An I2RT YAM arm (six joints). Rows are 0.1 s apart.
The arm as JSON. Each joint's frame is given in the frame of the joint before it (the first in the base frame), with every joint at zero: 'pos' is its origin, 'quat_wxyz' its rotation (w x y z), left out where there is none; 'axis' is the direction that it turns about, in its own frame. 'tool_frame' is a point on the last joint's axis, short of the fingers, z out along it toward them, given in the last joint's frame.
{
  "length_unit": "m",
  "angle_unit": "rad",
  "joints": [
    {
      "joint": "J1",
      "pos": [
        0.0,
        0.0,
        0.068
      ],
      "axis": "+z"
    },
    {
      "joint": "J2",
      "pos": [
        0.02,
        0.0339,
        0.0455
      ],
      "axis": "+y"
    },
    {
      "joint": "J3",
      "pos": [
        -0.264,
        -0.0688,
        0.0
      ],
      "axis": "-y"
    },
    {
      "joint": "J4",
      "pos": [
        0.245,
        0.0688,
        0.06
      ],
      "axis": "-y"
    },
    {
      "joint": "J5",
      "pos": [
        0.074,
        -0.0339,
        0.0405
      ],
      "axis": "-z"
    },
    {
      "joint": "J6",
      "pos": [
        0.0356,
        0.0,
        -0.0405
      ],
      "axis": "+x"
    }
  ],
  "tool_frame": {
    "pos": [
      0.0,
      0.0,
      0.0
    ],
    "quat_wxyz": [
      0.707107,
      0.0,
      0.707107,
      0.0
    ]
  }
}
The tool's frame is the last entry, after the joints.
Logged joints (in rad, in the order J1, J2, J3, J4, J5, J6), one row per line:
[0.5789 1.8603 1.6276 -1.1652 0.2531 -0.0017]
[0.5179 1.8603 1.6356 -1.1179 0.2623 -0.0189]
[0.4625 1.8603 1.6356 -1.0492 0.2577 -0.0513]
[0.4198 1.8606 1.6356 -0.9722 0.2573 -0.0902]
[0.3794 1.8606 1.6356 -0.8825 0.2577 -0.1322]
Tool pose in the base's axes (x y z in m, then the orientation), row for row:
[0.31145 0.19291 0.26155 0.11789 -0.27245 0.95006 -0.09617]
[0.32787 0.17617 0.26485 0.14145 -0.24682 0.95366 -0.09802]
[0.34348 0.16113 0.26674 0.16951 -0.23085 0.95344 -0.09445]
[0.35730 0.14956 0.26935 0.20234 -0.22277 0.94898 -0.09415]
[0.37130 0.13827 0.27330 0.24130 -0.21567 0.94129 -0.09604]
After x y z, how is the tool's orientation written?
As a quaternion, w x y z.
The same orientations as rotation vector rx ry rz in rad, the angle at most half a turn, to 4 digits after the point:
[-0.7971 2.7796 -0.2814]
[-0.7125 2.7530 -0.2830]
[-0.6561 2.7097 -0.2684]
[-0.6219 2.6494 -0.2629]
[-0.5899 2.5744 -0.2627]

